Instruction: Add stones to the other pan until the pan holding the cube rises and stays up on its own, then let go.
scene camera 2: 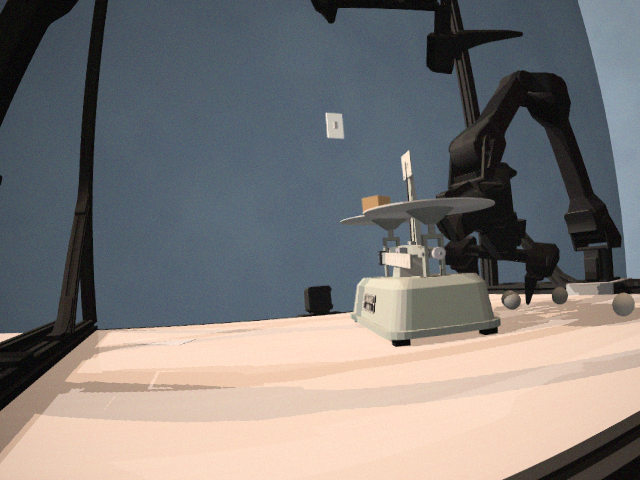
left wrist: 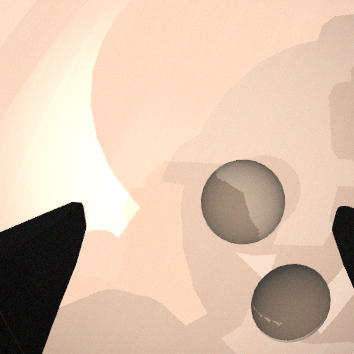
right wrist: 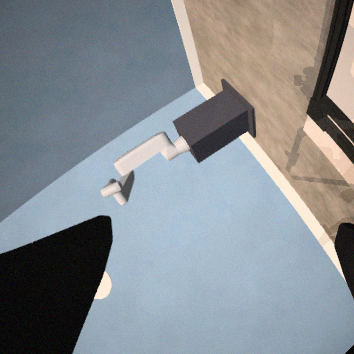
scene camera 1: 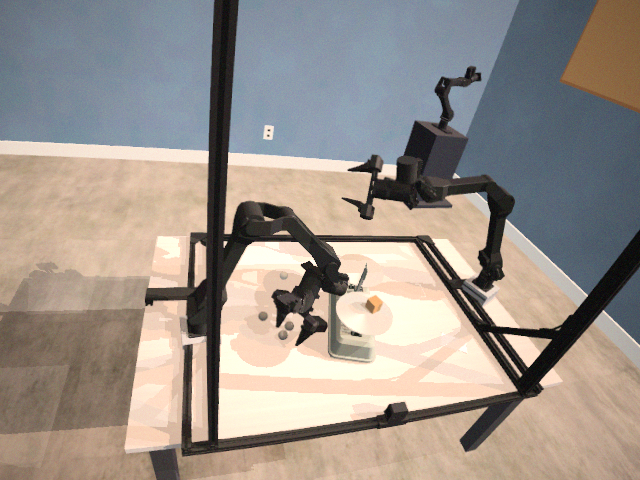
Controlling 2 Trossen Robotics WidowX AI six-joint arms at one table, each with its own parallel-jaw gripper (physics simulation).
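Where they show: left gripper, fingertip midpoint: (scene camera 2: 503,299) (left wrist: 215,218) (scene camera 1: 286,336); right gripper, fingertip midpoint: (right wrist: 230,233) (scene camera 1: 344,184); left arm's base at its link origin: (scene camera 2: 599,280) (scene camera 1: 199,327); right arm's base at its link origin: (scene camera 1: 482,284).
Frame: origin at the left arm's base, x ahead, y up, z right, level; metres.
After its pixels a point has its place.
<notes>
The orange cube (scene camera 1: 373,304) {z 0.147, x 0.416, y 0.163 m} (scene camera 2: 375,203) {z 0.122, x 0.439, y 0.153 m} rests on one pan (scene camera 1: 361,320) {z 0.168, x 0.378, y 0.134 m} (scene camera 2: 353,220) {z 0.157, x 0.457, y 0.133 m} of the pale green balance scale (scene camera 1: 351,351) {z 0.174, x 0.379, y 0.015 m} (scene camera 2: 444,304) {z -0.062, x 0.489, y 0.017 m}. The other pan (scene camera 2: 431,206) {z -0.057, x 0.493, y 0.120 m} shows in scene camera 2 with no stone visible above its rim; the left arm hides it in scene camera 1. Several round grey stones lie on the table, including one stone (scene camera 1: 263,315) {z -0.008, x 0.179, y 0.004 m} and another stone (scene camera 1: 283,275) {z -0.169, x 0.287, y 0.001 m}. My left gripper (scene camera 1: 288,335) {z 0.070, x 0.227, y -0.008 m} (left wrist: 215,218) {z 0.070, x 0.227, y -0.008 m} is open above two stones; a stone (left wrist: 243,202) {z 0.064, x 0.219, y 0.006 m} and a lower stone (left wrist: 290,302) {z 0.040, x 0.243, y 0.005 m} show between its fingers' sides. My right gripper (scene camera 1: 345,183) {z -0.196, x 0.444, y 0.326 m} (right wrist: 230,233) {z -0.196, x 0.444, y 0.326 m} is open and empty, high up.
The scale's upright pointer plate (scene camera 1: 363,275) {z 0.057, x 0.425, y 0.182 m} (scene camera 2: 406,165) {z 0.052, x 0.432, y 0.194 m} rises between the pans. A black frame (scene camera 1: 310,435) {z 0.348, x 0.203, y -0.023 m} borders the table, with tall posts. A small black box (scene camera 1: 396,411) {z 0.373, x 0.403, y 0.032 m} (scene camera 2: 317,299) {z 0.352, x 0.424, y 0.010 m} sits on the frame's near rail in scene camera 1.
</notes>
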